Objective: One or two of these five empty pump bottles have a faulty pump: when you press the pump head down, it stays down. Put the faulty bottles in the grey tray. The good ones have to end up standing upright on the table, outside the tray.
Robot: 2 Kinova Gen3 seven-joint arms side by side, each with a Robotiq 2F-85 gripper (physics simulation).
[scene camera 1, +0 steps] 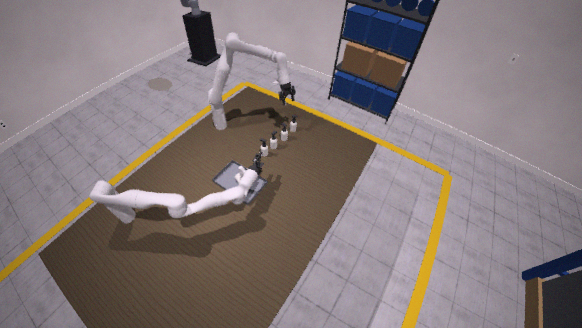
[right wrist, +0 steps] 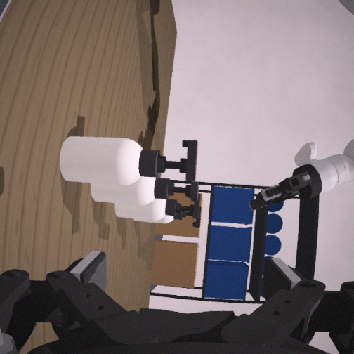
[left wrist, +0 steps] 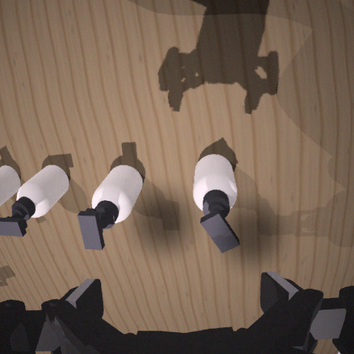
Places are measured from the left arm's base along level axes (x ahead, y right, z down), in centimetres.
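Pixels of known places: left gripper, fingertip midpoint: [scene camera 1: 289,103]; right gripper, fingertip midpoint: [scene camera 1: 262,157]; left arm's base, origin of the base link: [scene camera 1: 221,125]; right arm's base, origin of the base link: [scene camera 1: 128,216].
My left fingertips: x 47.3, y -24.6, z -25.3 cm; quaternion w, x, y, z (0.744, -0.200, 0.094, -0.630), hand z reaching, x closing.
Ahead of a thing's pixels: the offset from my left fingertips to its top centre. Level surfaces: height alone.
Four white pump bottles with black pumps stand upright in a slanting row: the nearest bottle {dy +30.9, dx -1.3, dz +11.3 cm} [scene camera 1: 264,149] [right wrist: 100,160], a second bottle {dy +21.7, dx +0.5, dz +11.3 cm} [scene camera 1: 273,142] [left wrist: 44,191], a third bottle {dy +10.6, dx +2.6, dz +11.3 cm} [scene camera 1: 284,134] [left wrist: 118,192] and the farthest bottle {dy -1.7, dx +3.5, dz +11.3 cm} [scene camera 1: 293,125] [left wrist: 215,180]. In the right wrist view the nearest bottle's pump head is up on a visible stem. My left gripper [scene camera 1: 288,101] [left wrist: 181,295] is open and empty, above the far end of the row. My right gripper [scene camera 1: 258,159] [right wrist: 184,273] is open and empty, beside the nearest bottle. The grey tray {dy +59.9, dx -1.2, dz +22.3 cm} [scene camera 1: 226,175] is partly hidden under my right arm; a fifth bottle cannot be made out.
My right arm [scene camera 1: 215,200] reaches across the wooden table top {dz +25.4 cm} [scene camera 1: 175,280] and over the tray. My left arm [scene camera 1: 255,49] arches above the table's far end. A shelf rack [scene camera 1: 425,34] with blue and brown boxes stands beyond the table.
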